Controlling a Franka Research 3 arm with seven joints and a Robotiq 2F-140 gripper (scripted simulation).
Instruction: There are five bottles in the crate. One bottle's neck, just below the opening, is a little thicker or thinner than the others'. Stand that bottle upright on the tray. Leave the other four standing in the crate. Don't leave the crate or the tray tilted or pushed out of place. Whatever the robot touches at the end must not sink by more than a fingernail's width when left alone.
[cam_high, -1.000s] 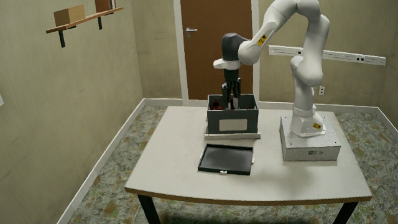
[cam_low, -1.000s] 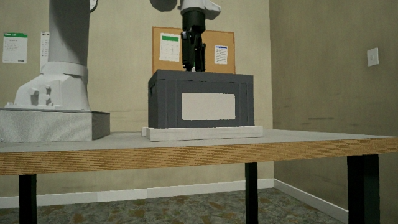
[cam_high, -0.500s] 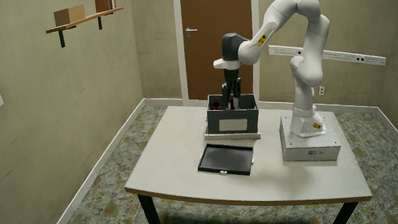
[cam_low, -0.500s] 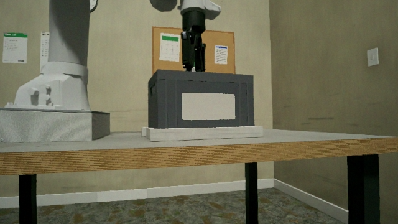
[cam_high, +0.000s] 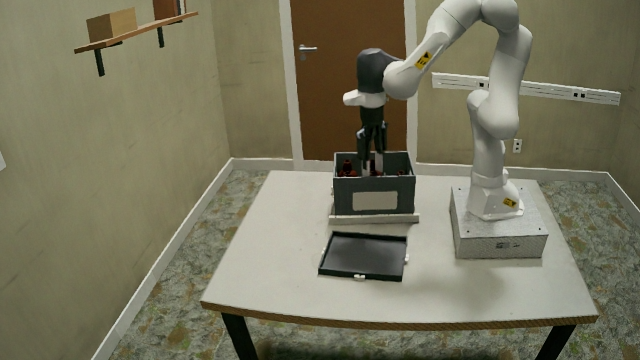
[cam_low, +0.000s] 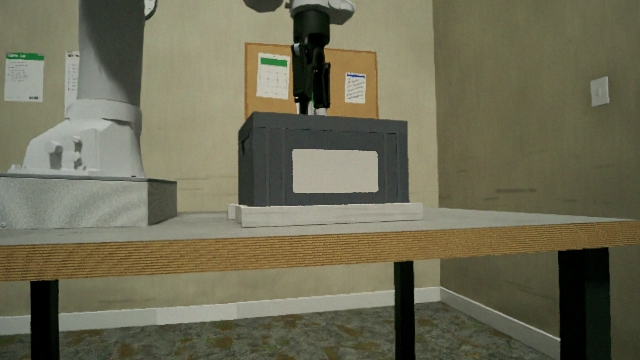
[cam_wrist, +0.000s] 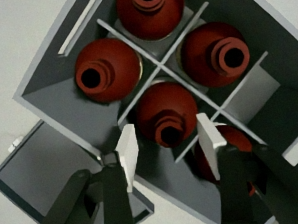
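The dark grey crate lies 100 mm below my hand and 40 mm to the right of it. The rest, counted from my hand: dark tray 240 mm to the left, 180 mm below, 10 mm behind.
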